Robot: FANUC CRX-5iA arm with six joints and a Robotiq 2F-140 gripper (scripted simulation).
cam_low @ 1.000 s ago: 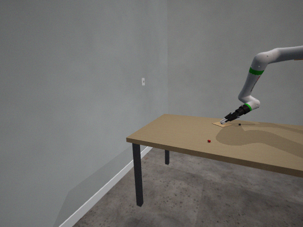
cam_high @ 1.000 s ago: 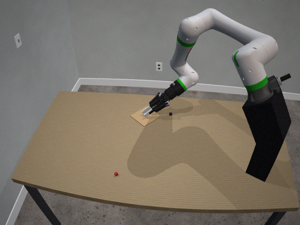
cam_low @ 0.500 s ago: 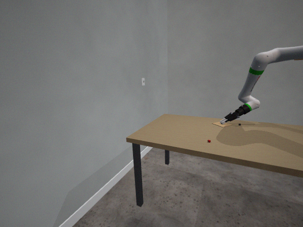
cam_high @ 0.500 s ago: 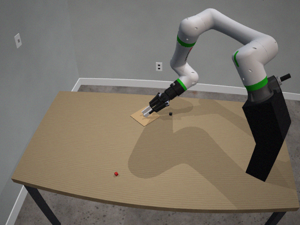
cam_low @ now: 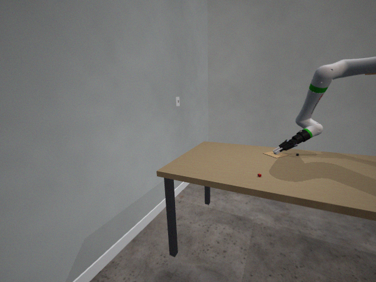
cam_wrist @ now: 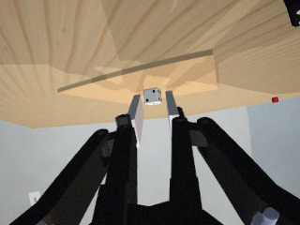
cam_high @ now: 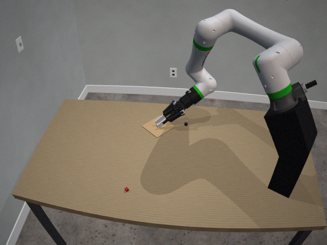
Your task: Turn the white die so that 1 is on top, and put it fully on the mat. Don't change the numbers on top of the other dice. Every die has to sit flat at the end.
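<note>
My gripper is now 20 mm short of the white die, 20 mm above it and 10 mm to the right of it. The rest, counted from my hand: tan mat: 30 mm below, 20 mm ahead, 10 mm to the left; then black die: 150 mm behind, 30 mm below, 10 mm to the right; then red die: 500 mm to the left, 140 mm ahead, 30 mm below.
</note>
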